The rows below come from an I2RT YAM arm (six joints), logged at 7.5 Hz.
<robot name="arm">
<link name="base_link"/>
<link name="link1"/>
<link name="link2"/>
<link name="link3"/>
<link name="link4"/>
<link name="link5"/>
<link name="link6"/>
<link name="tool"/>
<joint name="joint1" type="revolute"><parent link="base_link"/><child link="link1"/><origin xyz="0 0 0.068"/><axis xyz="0 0 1"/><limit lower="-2.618" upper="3.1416"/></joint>
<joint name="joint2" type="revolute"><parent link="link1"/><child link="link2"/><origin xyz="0.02 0.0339 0.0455"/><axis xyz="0 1 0"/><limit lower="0" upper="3.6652"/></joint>
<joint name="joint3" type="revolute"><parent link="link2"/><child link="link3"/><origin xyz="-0.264 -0.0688 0"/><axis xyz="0 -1 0"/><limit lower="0" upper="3.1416"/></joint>
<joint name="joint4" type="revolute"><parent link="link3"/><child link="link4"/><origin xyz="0.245 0.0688 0.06"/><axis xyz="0 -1 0"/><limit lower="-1.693" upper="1.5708"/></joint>
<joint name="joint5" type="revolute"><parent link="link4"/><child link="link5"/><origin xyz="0.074 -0.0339 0.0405"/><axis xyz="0 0 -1"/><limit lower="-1.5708" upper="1.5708"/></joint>
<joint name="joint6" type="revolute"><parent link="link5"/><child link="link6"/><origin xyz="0.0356 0 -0.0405"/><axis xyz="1 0 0"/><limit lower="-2.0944" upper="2.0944"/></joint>
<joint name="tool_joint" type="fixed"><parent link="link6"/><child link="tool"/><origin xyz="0 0 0" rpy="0 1.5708 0"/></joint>
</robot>
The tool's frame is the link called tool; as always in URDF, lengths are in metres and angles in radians.
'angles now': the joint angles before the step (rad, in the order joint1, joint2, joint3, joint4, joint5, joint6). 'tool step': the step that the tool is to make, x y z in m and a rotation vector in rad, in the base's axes. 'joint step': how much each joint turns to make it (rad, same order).
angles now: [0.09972 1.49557 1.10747 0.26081 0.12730 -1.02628]
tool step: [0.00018 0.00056 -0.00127 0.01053 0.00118 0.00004]
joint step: [0.00152 0.00160 -0.00297 0.00308 0.00011 0.01078]
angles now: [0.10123 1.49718 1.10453 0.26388 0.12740 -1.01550]
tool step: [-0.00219 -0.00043 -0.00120 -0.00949 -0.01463 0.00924]
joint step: [-0.00151 -0.00771 -0.01846 0.02584 -0.00935 -0.01222]
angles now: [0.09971 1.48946 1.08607 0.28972 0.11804 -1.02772]
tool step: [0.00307 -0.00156 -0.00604 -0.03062 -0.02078 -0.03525]
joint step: [-0.00155 0.01686 -0.01833 0.05682 0.03686 -0.02916]
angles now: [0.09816 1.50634 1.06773 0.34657 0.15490 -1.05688]
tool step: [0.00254 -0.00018 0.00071 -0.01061 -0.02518 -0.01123]
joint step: [0.00000 0.01073 0.00146 0.03525 0.01223 -0.01226]
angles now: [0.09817 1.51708 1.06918 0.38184 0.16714 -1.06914]
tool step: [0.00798 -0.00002 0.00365 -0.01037 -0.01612 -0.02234]
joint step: [0.00001 0.02907 0.03513 0.01088 0.02300 -0.01076]
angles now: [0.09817 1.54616 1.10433 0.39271 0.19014 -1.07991]
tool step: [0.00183 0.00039 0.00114 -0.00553 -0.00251 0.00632]
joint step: [-0.00001 0.00624 0.00935 -0.00001 -0.00605 -0.00615]
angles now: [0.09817 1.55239 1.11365 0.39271 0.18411 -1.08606]
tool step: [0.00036 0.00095 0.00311 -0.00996 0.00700 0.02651]
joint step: [-0.00001 -0.00154 0.01378 -0.02144 -0.02603 -0.01067]
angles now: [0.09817 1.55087 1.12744 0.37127 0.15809 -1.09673]
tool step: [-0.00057 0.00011 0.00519 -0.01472 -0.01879 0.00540]
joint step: [0.00000 -0.00462 0.00766 0.00760 -0.00470 -0.01691]
